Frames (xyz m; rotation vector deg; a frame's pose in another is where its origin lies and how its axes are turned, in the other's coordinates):
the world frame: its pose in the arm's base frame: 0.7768 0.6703 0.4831 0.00 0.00 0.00
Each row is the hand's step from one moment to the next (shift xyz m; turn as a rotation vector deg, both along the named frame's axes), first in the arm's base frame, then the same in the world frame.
Working: the arm's base frame: its pose in the world frame: -0.7768 -0.6703 -0.4831 0.00 0.00 0.00

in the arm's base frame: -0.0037 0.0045 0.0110 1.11 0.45 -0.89
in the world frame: -0.0037 0.0045 0.0110 1.11 0.45 -0.89
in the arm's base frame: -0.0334 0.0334 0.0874 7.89 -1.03 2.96
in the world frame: -0.0334 0.0334 0.0874 7.89 -1.03 2.96
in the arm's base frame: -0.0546 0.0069 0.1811 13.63 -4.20 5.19
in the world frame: -0.0546 0.0069 0.1811 13.63 -4.20 5.19
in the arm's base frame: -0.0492 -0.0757 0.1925 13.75 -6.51 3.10
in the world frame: -0.0492 -0.0757 0.1925 13.75 -6.51 3.10
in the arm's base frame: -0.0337 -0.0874 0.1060 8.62 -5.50 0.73
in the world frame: -0.0337 -0.0874 0.1060 8.62 -5.50 0.73
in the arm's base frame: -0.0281 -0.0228 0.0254 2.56 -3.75 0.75
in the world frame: -0.0281 -0.0228 0.0254 2.56 -3.75 0.75
